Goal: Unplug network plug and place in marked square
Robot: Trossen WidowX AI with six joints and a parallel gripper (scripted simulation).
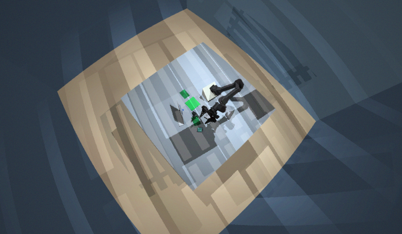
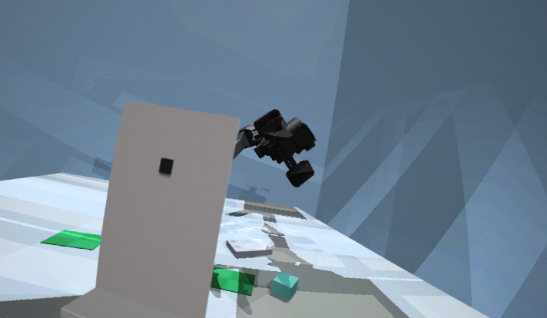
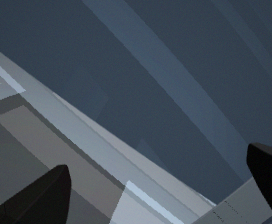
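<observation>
Now: the blue plug 60 mm ahead of my gripper tip, 220 mm to the right of it and 60 mm below it. From my gripper tip the other things lie so: flat grey piece (160 mm behind, 20 mm to the right, 260 mm below); then cyan cube (20 mm ahead, 10 mm to the left, 250 mm below); then grey upright panel (70 mm ahead, 230 mm to the right, 140 mm below).
</observation>
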